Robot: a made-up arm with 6 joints.
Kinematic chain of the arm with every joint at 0, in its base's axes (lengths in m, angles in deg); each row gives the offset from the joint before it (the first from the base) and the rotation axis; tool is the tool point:
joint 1: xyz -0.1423 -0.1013 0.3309 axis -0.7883 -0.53 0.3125
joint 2: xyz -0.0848 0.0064 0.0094 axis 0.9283 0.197 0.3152
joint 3: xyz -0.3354 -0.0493 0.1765 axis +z
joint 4: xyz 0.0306 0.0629 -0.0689 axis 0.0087 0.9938 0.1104
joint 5: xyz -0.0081 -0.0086 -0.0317 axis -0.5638 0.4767 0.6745
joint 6: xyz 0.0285 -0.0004 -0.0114 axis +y
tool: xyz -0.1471 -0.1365 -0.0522
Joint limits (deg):
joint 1: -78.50..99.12
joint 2: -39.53..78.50
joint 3: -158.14..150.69
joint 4: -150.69..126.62
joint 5: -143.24..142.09
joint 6: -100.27..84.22
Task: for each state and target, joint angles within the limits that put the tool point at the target. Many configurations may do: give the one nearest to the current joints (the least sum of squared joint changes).
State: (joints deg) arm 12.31 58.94 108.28 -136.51 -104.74 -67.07
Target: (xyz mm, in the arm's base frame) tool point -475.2 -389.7 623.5
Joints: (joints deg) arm -6.81 47.45 97.86 -135.84 -100.85 -72.04
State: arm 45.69 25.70 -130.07 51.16 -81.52 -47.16
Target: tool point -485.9 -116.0 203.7
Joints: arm 35.31 16.63 -105.08 60.89 -66.28 -56.52
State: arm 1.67 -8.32 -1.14 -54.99 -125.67 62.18
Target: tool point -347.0 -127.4 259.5
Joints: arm 18.50 -9.97 -33.50 -76.82 -120.99 65.88
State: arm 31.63 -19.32 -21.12 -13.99 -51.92 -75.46
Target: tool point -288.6 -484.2 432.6
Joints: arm 81.23 28.38 -55.76 -32.92 -49.90 -93.12
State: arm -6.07 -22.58 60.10 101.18 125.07 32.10
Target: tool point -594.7 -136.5 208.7
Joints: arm 14.12 -10.82 66.27 123.52 123.48 13.03
